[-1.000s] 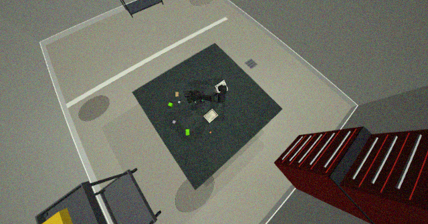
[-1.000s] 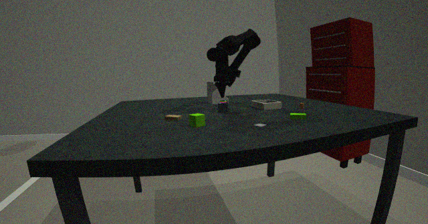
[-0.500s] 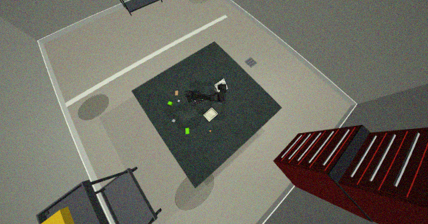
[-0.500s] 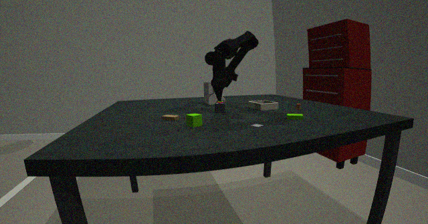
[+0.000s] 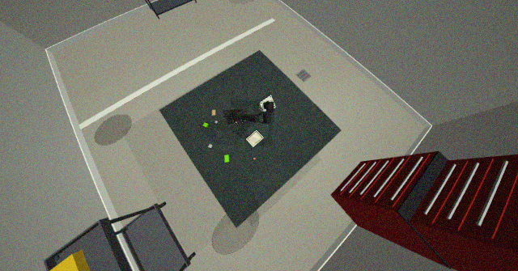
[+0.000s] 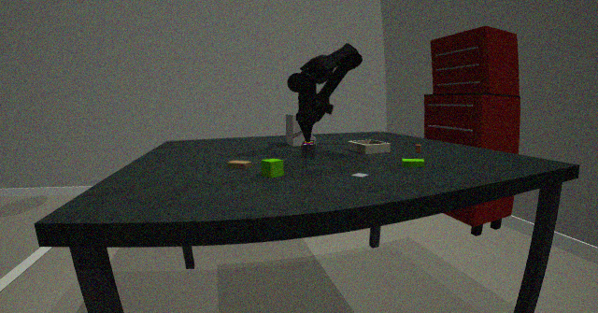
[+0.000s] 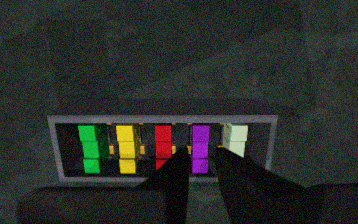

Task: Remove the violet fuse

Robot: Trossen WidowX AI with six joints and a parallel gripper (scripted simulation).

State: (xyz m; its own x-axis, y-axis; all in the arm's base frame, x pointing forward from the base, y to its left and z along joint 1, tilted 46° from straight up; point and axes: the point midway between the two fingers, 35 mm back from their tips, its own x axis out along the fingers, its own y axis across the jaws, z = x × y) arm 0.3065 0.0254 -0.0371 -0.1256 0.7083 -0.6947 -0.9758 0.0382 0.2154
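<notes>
The cream tray is 220 mm to the left of my gripper tip, 50 mm behind it and 40 mm below it.
</notes>
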